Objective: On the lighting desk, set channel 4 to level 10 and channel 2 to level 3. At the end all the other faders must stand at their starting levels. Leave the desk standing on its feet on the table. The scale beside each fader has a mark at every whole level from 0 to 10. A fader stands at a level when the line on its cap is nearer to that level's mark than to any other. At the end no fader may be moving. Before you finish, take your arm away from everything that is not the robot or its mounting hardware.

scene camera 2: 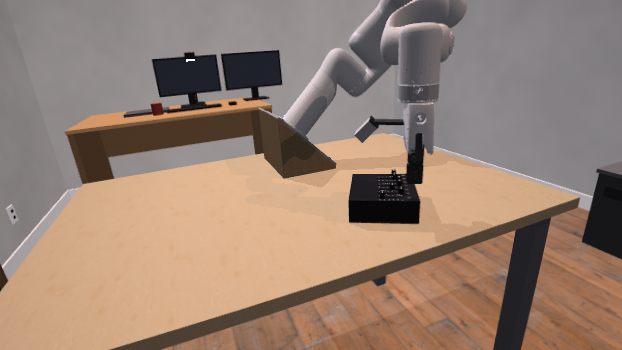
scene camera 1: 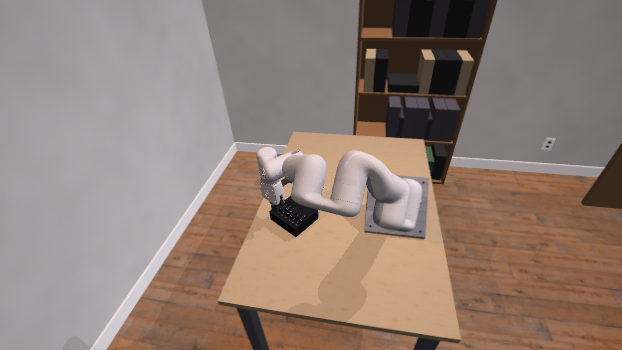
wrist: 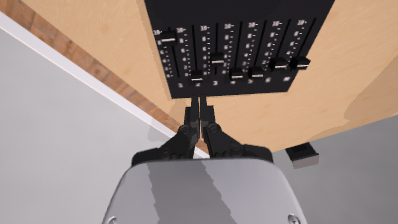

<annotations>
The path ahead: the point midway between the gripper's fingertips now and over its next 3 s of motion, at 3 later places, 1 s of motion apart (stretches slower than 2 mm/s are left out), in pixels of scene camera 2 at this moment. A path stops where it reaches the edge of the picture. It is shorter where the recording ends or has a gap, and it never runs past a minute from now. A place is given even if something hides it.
The gripper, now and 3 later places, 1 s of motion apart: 414,182; 413,186; 414,191; 409,191
</annotations>
